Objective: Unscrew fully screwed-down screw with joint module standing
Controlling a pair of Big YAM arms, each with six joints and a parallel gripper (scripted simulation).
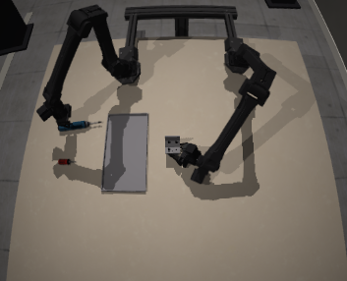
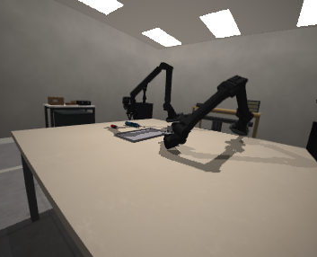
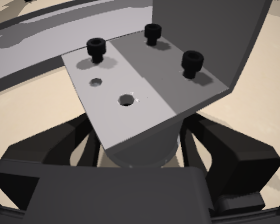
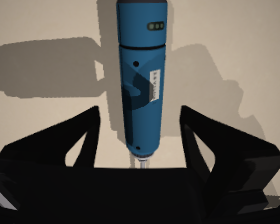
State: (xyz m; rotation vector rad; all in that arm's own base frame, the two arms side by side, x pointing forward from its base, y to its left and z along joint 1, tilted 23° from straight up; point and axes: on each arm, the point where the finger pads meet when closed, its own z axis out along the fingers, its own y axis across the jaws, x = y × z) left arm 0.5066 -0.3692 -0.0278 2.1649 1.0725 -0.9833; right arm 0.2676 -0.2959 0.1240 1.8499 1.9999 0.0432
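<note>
The joint module is 1 cm above my left hand. Round my left hand: grey bracket (5 cm above); flat grey tray (24 cm to the right, 3 cm behind, 2 cm below); red-handled tool (55 cm to the right, 1 cm below).
</note>
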